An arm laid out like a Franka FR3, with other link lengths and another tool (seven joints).
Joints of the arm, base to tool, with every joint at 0 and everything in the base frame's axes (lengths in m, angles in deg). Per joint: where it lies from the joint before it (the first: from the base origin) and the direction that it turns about. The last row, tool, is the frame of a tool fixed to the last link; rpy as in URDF.
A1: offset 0.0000 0.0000 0.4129 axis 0 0 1
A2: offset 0.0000 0.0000 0.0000 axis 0 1 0
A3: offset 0.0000 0.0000 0.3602 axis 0 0 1
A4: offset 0.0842 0.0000 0.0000 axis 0 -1 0
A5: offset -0.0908 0.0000 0.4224 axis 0 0 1
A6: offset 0.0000 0.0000 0.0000 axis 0 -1 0
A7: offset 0.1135 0.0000 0.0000 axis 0 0 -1
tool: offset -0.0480 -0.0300 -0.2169 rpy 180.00 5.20 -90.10
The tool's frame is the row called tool.
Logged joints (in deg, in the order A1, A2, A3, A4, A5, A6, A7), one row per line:
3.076, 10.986, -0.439, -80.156, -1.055, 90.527, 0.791
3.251, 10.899, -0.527, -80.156, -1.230, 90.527, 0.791
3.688, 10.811, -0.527, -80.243, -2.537, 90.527, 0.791
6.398, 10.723, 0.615, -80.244, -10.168, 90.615, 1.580
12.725, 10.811, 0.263, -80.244, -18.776, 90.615, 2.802
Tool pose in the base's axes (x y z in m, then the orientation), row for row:
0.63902, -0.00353, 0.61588, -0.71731, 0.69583, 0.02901, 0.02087
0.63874, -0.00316, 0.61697, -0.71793, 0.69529, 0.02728, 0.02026
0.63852, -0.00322, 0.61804, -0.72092, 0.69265, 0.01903, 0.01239
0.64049, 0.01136, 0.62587, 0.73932, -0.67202, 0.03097, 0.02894
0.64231, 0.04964, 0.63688, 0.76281, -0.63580, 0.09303, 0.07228
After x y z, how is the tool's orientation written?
As a quaternion, x y z w.
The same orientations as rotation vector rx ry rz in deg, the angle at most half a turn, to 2 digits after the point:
-127.43, 123.61, 5.15
-127.59, 123.56, 4.85
-128.75, 123.70, 3.40
130.68, -118.78, 5.47
131.33, -109.46, 16.02

